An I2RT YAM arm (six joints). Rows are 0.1 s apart.
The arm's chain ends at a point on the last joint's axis. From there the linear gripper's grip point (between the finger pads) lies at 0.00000 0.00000 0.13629 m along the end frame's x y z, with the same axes.
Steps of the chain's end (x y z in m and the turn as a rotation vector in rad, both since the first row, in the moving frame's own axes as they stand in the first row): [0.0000 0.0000 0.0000 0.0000 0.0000 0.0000]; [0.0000 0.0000 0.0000 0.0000 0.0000 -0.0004]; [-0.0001 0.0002 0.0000 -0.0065 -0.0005 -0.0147]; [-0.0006 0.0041 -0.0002 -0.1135 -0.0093 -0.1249]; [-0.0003 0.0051 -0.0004 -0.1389 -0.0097 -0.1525]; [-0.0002 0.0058 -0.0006 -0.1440 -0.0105 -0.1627]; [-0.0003 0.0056 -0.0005 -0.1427 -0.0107 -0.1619]
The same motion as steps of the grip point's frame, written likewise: [0.0000 0.0000 0.0000 0.0000 0.0000 0.0000]; [0.0000 0.0000 0.0000 0.0000 0.0000 -0.0004]; [-0.0002 0.0011 0.0000 -0.0065 -0.0005 -0.0147]; [-0.0009 0.0196 -0.0011 -0.1135 -0.0093 -0.1249]; [-0.0002 0.0240 -0.0017 -0.1389 -0.0097 -0.1525]; [0.0000 0.0254 -0.0020 -0.1440 -0.0105 -0.1627]; [-0.0002 0.0250 -0.0019 -0.1427 -0.0107 -0.1619]
